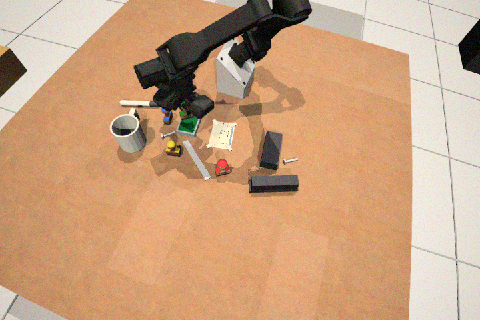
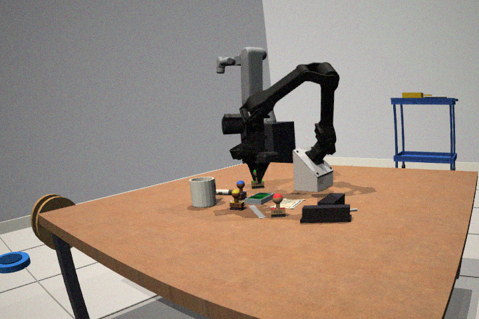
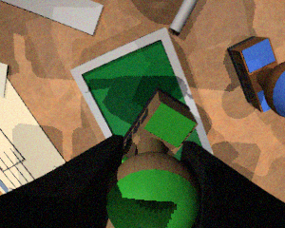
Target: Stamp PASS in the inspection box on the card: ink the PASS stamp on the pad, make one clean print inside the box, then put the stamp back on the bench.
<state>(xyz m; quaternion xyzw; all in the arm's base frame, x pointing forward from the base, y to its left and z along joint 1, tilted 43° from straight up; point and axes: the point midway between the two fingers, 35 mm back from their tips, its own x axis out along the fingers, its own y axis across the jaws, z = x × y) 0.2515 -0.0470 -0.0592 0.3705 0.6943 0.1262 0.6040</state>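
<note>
My gripper tip is 1 cm past the green ink pad and 6 cm above it. Also, from my gripper tip: yellow stamp (11 cm ahead, 5 cm below); blue-topped stamp (7 cm to the right, 5 cm below); green-knobbed pass stamp (right at my gripper tip).
</note>
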